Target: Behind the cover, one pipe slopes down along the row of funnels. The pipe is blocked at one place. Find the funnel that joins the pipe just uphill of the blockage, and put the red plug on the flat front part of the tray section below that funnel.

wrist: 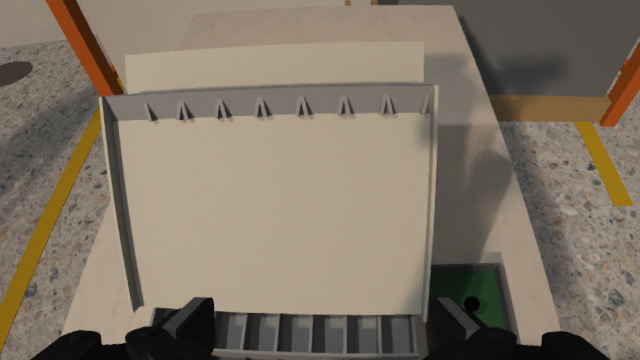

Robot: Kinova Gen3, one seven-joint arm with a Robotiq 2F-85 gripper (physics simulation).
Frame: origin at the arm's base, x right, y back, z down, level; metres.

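Where they show: gripper, fingertip midpoint: (321, 323).
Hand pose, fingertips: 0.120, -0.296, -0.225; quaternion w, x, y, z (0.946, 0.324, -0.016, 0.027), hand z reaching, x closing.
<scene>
Each offset is from my fingertips to the centre of the thing, as dx, dy, dz. "*": to the spot under its first point. Level surfaces: height alone.
The cream cover @(-0.082, -0.240, +0.306) (280, 215) fills the middle of the wrist view and hides the pipe and any blockage. A row of small grey V-shaped funnel pieces @(* -0.021, -0.325, +0.178) (302, 106) runs along its far edge; the end ones show as single slanted fins. The grey tray (315, 353) lies along the cover's near edge, with several walled sections showing between my fingers. Its flat front part is cut off by the bottom of the view. My gripper (321, 323) is open, with no object between its fingertips. The red plug does not show.
A green-floored box @(* +0.238, -0.204, +0.498) (467, 282) with a black-topped peg @(+0.223, -0.151, +0.458) (471, 303) lies right of the cover, near my right finger. A cream strip (275, 69) lies beyond the funnels. Orange posts (85, 47) (622, 95) stand beyond both sides of the pale table @(dz +0.500) (465, 210).
</scene>
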